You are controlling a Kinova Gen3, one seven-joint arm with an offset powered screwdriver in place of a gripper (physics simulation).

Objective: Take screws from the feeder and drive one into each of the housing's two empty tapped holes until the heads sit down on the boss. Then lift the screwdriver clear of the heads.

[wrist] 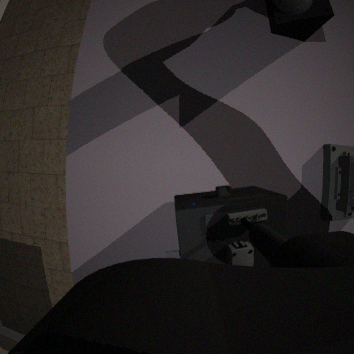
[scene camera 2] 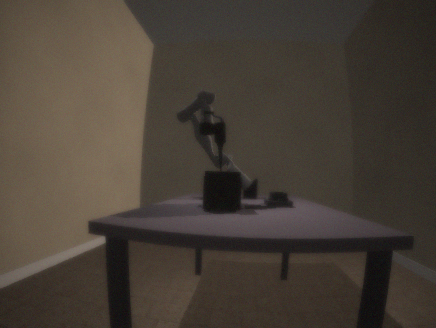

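The feeder (scene camera 2: 222,192) (wrist: 189,227) is a dark box on the table. In the wrist view a pale slotted strip (wrist: 261,216) and a pale block (wrist: 243,254) show on it. My screwdriver (scene camera 2: 221,169) (wrist: 245,221) points down over the feeder, its tip close to the pale strip. Whether the tip touches a screw or carries one is too dark and small to tell. The housing (scene camera 2: 278,200) (wrist: 327,185) is a low grey part to the right of the feeder, cut off by the right edge of the wrist view. Its tapped holes cannot be made out clearly.
The table (scene camera 2: 300,225) (wrist: 115,200) carries the feeder, the housing and the arm's dark base (scene camera 2: 251,189) (wrist: 300,25), which stands behind them. The arm's shadow falls across the table. The table's edge runs down the left of the wrist view.
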